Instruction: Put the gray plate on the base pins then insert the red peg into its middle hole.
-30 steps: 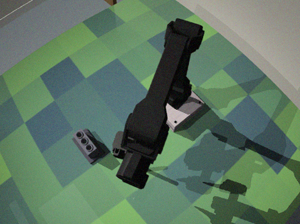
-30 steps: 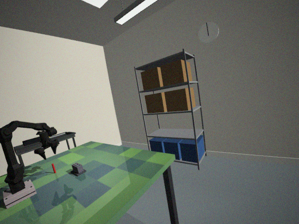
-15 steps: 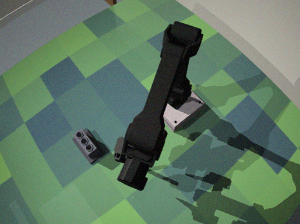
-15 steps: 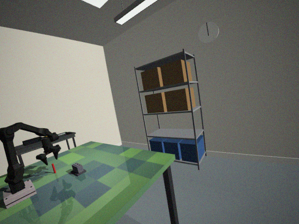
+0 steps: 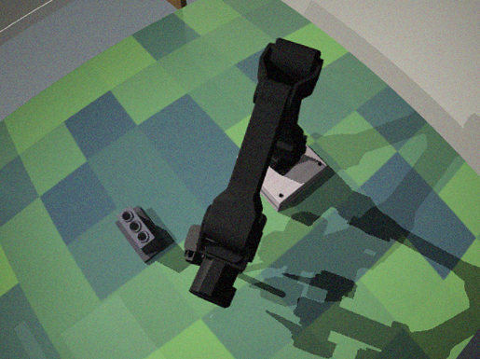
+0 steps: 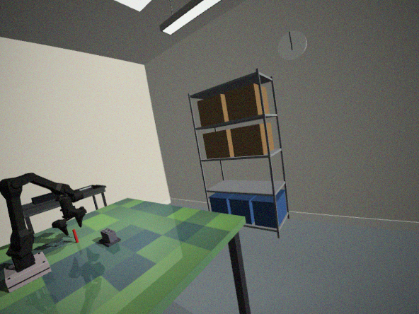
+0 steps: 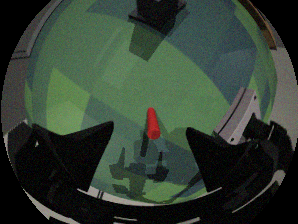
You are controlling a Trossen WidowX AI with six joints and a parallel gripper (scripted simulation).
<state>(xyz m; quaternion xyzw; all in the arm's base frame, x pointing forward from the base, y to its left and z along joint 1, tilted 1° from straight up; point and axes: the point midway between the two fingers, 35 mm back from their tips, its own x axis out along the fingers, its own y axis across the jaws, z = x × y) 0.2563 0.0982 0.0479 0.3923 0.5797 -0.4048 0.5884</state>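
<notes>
The red peg lies 30 mm below my gripper tip. From my gripper tip the other things lie so: gray plate 90 mm ahead, 210 mm to the right, 20 mm below; then base 90 mm ahead, 210 mm to the right, 60 mm below.
</notes>
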